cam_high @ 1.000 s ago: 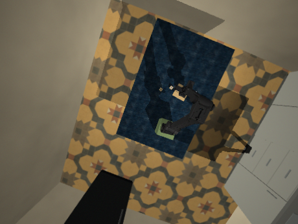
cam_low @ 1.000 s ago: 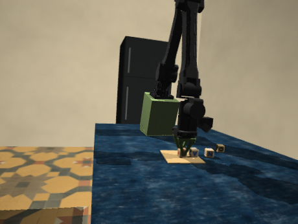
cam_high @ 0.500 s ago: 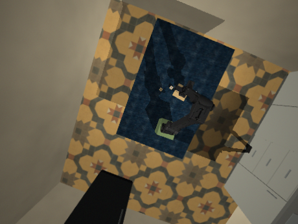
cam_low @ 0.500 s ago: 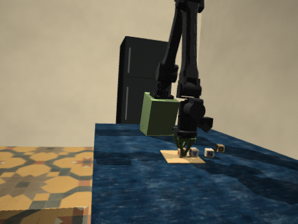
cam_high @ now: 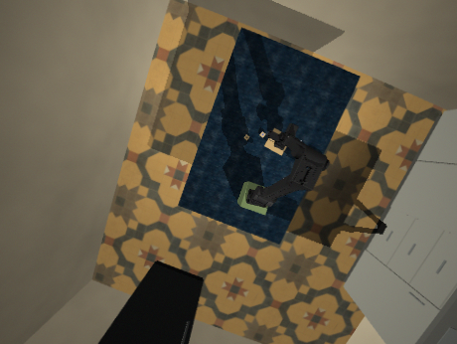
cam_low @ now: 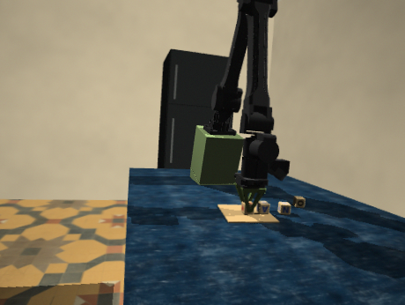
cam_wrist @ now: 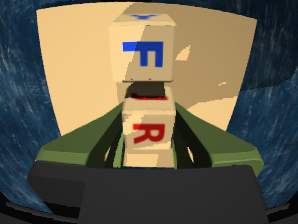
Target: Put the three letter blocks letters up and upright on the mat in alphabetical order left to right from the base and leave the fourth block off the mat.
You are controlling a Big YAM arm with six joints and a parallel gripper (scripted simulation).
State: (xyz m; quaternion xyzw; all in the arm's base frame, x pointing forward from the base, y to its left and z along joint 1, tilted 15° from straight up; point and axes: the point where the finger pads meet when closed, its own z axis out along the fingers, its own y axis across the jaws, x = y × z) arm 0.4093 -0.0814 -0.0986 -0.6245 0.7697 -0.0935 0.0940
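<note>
Now: the tan mat 20 mm below my hand.
</note>
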